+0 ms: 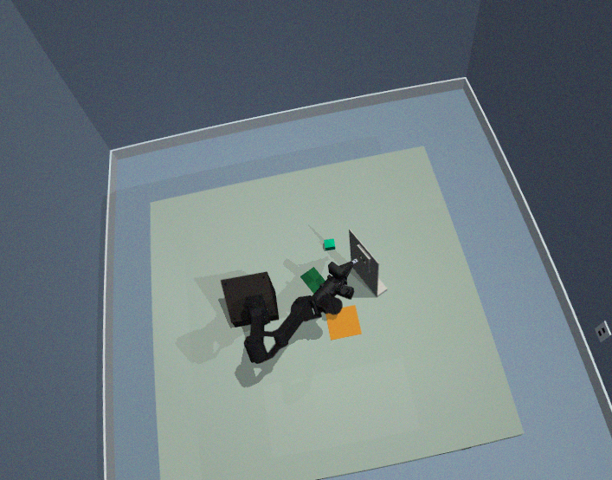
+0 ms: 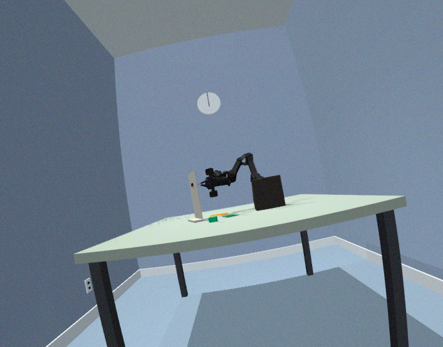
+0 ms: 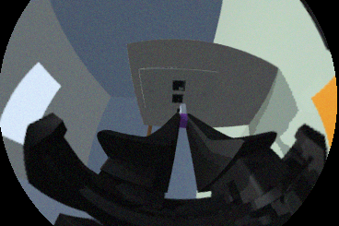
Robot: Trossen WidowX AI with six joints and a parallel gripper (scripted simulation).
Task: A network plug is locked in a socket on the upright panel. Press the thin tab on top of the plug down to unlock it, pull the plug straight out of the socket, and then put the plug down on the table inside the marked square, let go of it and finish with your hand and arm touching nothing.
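Right now my gripper tip is 60 mm past the orange marked square, 140 mm to the left of it and 220 mm above it. From my gripper tip the other things lie so: purple network plug right at my gripper tip; dark green flat patch 150 mm behind, 50 mm to the left, 220 mm below; upright grey panel 50 mm ahead, 20 mm to the left, 80 mm below.
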